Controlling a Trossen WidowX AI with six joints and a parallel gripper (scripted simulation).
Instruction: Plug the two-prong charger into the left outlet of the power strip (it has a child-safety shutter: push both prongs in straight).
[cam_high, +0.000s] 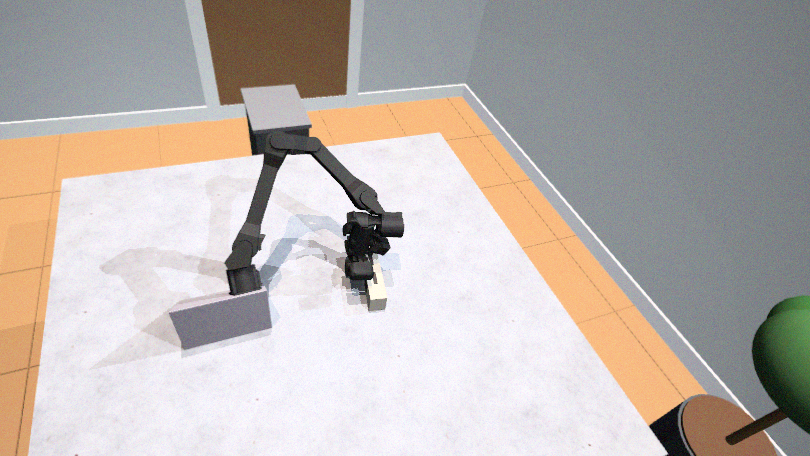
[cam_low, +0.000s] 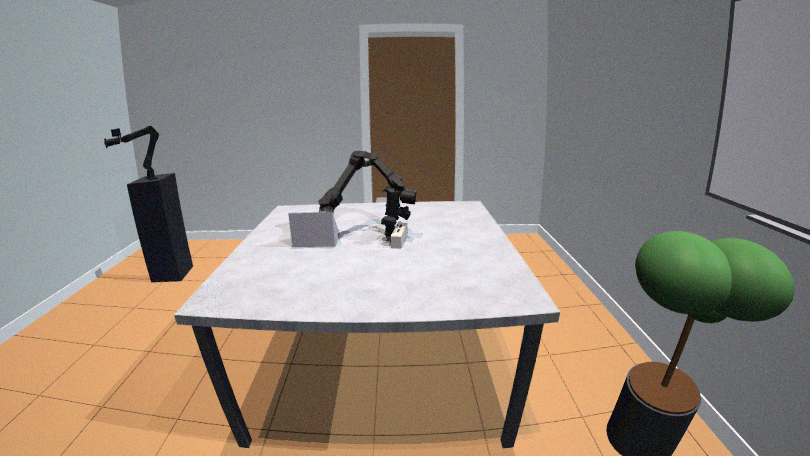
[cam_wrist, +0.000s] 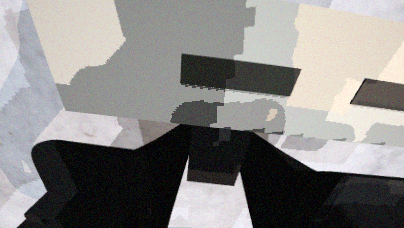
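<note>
My gripper tip is now 2 cm short of the charger, 1 cm to the left of it and 1 cm below it.
</note>
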